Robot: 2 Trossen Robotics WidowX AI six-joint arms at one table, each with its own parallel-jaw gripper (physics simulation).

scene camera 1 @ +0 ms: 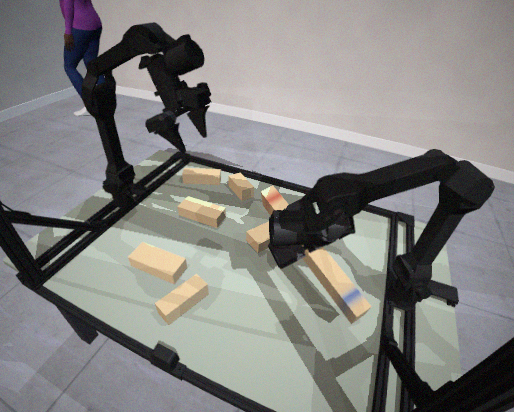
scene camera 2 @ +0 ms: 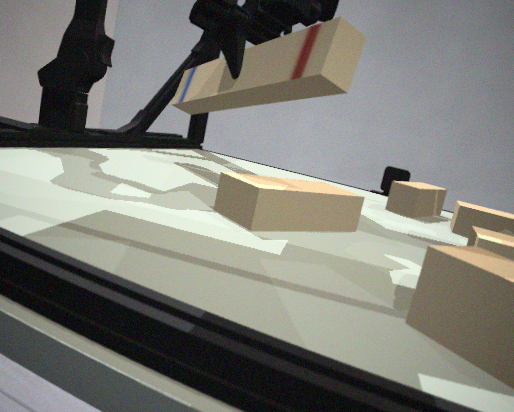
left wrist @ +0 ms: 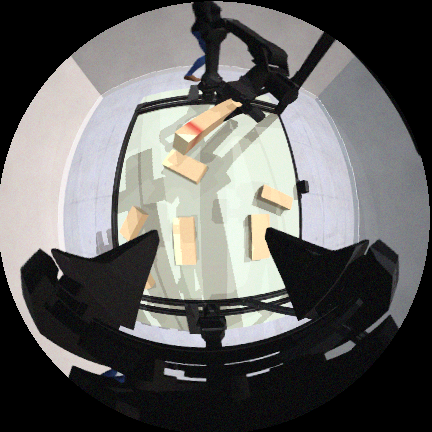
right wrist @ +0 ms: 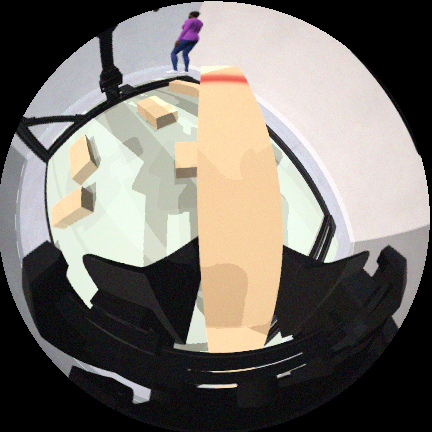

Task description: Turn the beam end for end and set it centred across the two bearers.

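Seen in the pictures: left gripper, between the fingertips: point(scene camera 1: 195, 144) point(left wrist: 212, 234); right gripper, between the fingertips: point(scene camera 2: 249, 85) point(right wrist: 231, 239); left arm's base, origin of its link: point(scene camera 1: 123, 201) point(left wrist: 210, 309) point(right wrist: 113, 98); right arm's base, origin of its link: point(scene camera 1: 401, 298) point(scene camera 2: 60, 130) point(left wrist: 207, 97).
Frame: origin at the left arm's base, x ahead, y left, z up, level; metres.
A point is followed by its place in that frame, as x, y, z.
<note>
The long beam point(scene camera 1: 330, 280) {0.721, -0.127, 0.131} point(scene camera 2: 270, 62) {0.594, 0.019, 0.139} point(left wrist: 215, 120) {0.569, -0.017, 0.159} point(right wrist: 240, 200) {0.615, -0.031, 0.158} has a red band near one end and a blue band near the other. My right gripper point(scene camera 1: 299, 245) {0.636, -0.030, 0.113} point(scene camera 2: 233, 70) {0.636, -0.030, 0.113} point(right wrist: 231, 239) {0.636, -0.030, 0.113} is shut on it between the bands and holds it above the table. In scene camera 1 the red end points to the back, the blue end to the front right. My left gripper point(scene camera 1: 194, 143) {0.323, 0.000, 0.291} point(left wrist: 212, 234) {0.323, 0.000, 0.291} is open and empty, high over the table's left back. Several plain wooden blocks lie on the table; which are the two bearers I cannot tell.
One block point(scene camera 1: 257, 236) {0.492, 0.033, 0.019} point(scene camera 2: 307, 210) {0.494, 0.103, 0.001} point(left wrist: 185, 167) {0.502, 0.071, 0.019} lies near the held beam. Two blocks point(scene camera 1: 157, 261) {0.289, -0.174, 0.019} point(scene camera 1: 181, 298) {0.414, -0.243, 0.025} lie at the front left in scene camera 1, three point(scene camera 1: 201, 211) {0.285, 0.057, 0.019} point(scene camera 1: 201, 176) {0.174, 0.235, 0.017} point(scene camera 1: 240, 186) {0.341, 0.230, 0.028} towards the back. Black rails point(scene camera 1: 220, 386) {0.578, -0.367, -0.025} edge the table.
</note>
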